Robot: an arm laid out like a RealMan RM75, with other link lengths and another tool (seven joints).
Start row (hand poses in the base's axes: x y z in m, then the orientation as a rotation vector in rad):
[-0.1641, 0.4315, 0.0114, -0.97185, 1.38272, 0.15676]
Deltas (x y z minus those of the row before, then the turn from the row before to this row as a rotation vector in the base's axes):
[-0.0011, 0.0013, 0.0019, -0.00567, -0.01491, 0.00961]
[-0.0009, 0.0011, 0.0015, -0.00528, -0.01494, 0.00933]
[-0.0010, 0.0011, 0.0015, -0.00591, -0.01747, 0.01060]
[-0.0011, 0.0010, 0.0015, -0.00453, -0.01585, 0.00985]
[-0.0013, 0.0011, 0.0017, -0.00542, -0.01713, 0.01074]
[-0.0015, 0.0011, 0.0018, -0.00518, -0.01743, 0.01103]
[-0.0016, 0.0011, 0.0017, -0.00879, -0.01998, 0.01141]
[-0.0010, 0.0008, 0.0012, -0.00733, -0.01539, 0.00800]
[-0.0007, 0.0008, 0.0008, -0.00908, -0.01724, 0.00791]
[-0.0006, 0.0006, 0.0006, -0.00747, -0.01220, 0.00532]
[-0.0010, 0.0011, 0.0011, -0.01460, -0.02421, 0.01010]
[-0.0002, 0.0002, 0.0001, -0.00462, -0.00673, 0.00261]
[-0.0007, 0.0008, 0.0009, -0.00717, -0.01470, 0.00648]
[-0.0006, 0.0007, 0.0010, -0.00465, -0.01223, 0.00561]
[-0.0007, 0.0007, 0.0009, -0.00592, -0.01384, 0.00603]
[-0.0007, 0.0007, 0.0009, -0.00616, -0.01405, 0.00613]
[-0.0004, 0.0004, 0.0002, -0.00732, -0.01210, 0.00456]
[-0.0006, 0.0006, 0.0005, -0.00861, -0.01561, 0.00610]
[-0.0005, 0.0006, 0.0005, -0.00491, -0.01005, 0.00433]
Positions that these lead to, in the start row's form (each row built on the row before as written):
[-0.1652, 0.4328, 0.0133, -0.98270, 1.36568, 0.15259]
[-0.1661, 0.4339, 0.0148, -0.99294, 1.34862, 0.14846]
[-0.1671, 0.4350, 0.0163, -1.00437, 1.32872, 0.14357]
[-0.1682, 0.4360, 0.0178, -1.01410, 1.31035, 0.13985]
[-0.1695, 0.4371, 0.0195, -1.02502, 1.29050, 0.13557]
[-0.1710, 0.4382, 0.0213, -1.03580, 1.27014, 0.13150]
[-0.1726, 0.4393, 0.0230, -1.04966, 1.24787, 0.12412]
[-0.1736, 0.4401, 0.0242, -1.06022, 1.23116, 0.11749]
[-0.1743, 0.4409, 0.0250, -1.07204, 1.21307, 0.10873]
[-0.1749, 0.4415, 0.0256, -1.08108, 1.20055, 0.10170]
[-0.1759, 0.4426, 0.0267, -1.09837, 1.17580, 0.08754]
[-0.1761, 0.4428, 0.0268, -1.10351, 1.16909, 0.08313]
[-0.1768, 0.4436, 0.0277, -1.11258, 1.15352, 0.07578]
[-0.1774, 0.4443, 0.0287, -1.11904, 1.14022, 0.07059]
[-0.1781, 0.4450, 0.0296, -1.12668, 1.12542, 0.06411]
[-0.1788, 0.4457, 0.0305, -1.13451, 1.11037, 0.05746]
[-0.1792, 0.4461, 0.0307, -1.14259, 1.09806, 0.05007]
[-0.1798, 0.4467, 0.0312, -1.15232, 1.08190, 0.04116]
[-0.1803, 0.4473, 0.0317, -1.15819, 1.07116, 0.03609]

